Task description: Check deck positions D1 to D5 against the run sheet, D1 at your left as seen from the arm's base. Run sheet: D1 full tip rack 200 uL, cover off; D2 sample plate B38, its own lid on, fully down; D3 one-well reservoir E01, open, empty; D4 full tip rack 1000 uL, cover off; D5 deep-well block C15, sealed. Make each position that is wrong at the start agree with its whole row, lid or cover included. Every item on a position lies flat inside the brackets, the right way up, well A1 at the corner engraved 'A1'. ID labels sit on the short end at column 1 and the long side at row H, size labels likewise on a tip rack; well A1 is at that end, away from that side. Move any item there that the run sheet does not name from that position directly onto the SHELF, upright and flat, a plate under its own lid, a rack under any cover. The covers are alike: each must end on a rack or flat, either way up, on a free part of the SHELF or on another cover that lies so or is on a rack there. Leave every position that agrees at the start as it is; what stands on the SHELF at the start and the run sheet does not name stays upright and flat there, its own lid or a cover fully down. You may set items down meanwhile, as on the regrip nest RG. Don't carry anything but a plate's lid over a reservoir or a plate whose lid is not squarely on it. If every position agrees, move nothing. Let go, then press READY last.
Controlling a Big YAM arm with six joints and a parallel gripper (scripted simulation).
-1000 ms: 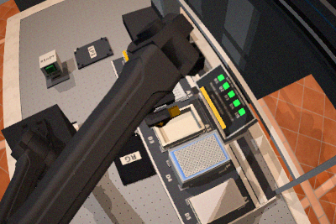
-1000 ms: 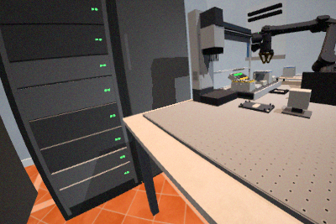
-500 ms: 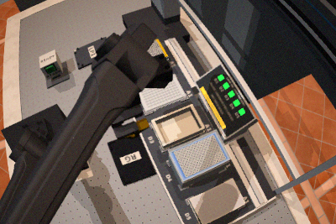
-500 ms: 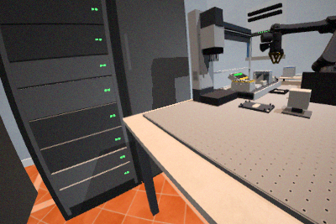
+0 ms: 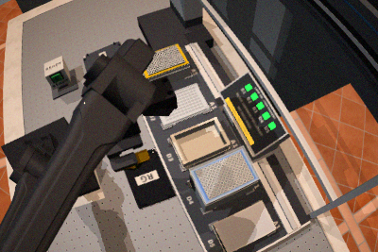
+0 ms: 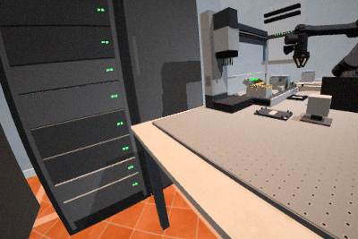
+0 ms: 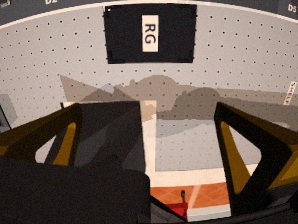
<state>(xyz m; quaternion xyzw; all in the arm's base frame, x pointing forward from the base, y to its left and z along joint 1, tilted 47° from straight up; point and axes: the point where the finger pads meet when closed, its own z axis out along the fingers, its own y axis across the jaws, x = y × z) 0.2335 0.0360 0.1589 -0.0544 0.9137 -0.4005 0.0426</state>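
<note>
The blue-framed tip rack lies 180 mm ahead of my hand, 90 mm to the right of it and 100 mm below it. The rest, counted from my hand: one-well reservoir 160 mm ahead, 20 mm to the left, 160 mm below; then sealed block 180 mm ahead, 220 mm to the right, 150 mm below; then black regrip nest 10 mm ahead, 210 mm below.
</note>
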